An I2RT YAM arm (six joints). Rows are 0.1 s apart.
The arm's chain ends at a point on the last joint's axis. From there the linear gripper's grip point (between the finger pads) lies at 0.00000 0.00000 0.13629 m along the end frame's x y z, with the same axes.
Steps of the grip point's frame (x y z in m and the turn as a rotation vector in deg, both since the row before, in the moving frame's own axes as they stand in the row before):
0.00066 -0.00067 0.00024 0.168 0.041 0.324
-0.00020 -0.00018 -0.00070 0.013 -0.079 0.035
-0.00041 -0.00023 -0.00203 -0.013 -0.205 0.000
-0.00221 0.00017 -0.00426 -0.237 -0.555 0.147
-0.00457 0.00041 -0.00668 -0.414 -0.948 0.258
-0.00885 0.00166 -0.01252 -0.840 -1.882 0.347
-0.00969 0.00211 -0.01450 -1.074 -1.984 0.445
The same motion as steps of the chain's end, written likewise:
0.00056 -0.00027 0.00024 0.168 0.041 0.324
-0.00001 -0.00015 -0.00070 0.013 -0.079 0.035
0.00008 -0.00026 -0.00203 -0.013 -0.205 0.000
-0.00089 -0.00039 -0.00425 -0.237 -0.555 0.147
-0.00231 -0.00057 -0.00666 -0.414 -0.948 0.258
-0.00437 -0.00032 -0.01243 -0.840 -1.882 0.347
-0.00496 -0.00043 -0.01439 -1.074 -1.984 0.445

